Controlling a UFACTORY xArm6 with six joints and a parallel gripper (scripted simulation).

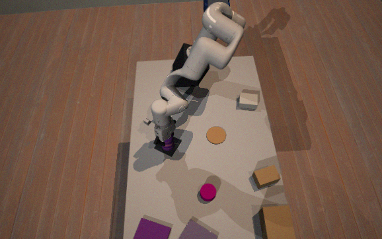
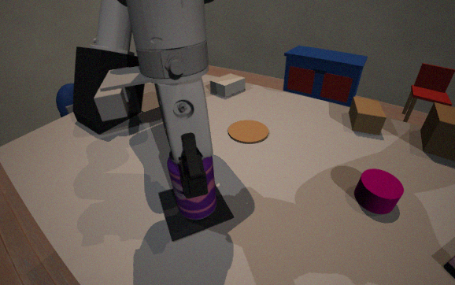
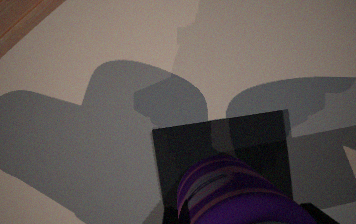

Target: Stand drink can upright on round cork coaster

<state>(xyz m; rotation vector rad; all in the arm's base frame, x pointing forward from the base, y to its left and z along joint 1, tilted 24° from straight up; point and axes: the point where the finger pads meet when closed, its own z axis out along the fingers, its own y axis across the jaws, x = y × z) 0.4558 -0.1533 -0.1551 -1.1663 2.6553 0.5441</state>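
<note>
The square dark coaster is 1 cm behind my hand and 9 cm below it. From my hand the other things lie so: drink can: 2 cm below; round cork coaster: 3 cm behind, 26 cm to the left, 9 cm below; magenta cylinder: 27 cm ahead, 17 cm to the left, 7 cm below.
</note>
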